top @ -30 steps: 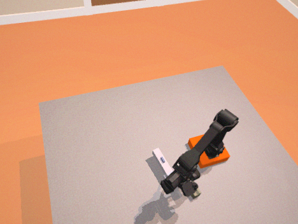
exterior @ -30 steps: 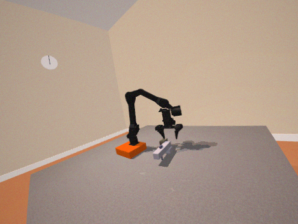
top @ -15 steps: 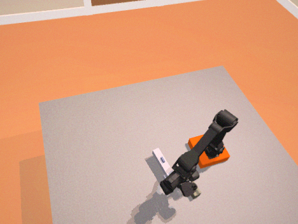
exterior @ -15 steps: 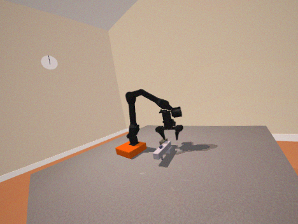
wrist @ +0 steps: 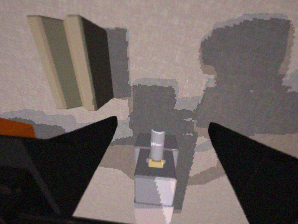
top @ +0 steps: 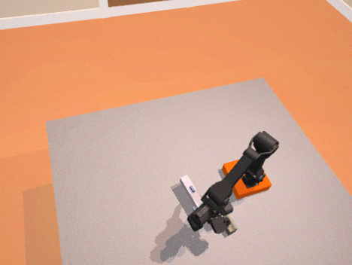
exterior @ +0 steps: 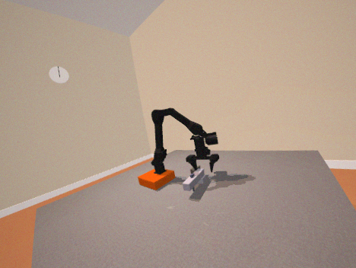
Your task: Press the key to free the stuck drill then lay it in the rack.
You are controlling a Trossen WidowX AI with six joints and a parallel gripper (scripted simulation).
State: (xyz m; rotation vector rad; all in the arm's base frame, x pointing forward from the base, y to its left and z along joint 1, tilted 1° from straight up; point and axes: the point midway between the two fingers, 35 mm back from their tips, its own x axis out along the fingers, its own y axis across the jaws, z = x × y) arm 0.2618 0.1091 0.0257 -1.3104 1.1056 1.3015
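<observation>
My gripper tip is now 10 mm short of the yellow drill, 60 mm to the left of it and 20 mm below it. Round my gripper tip: blue key: 20 mm ahead, 140 mm to the right, 20 mm above; then box-like rack: 80 mm behind, 40 mm to the left, 10 mm below.
</observation>
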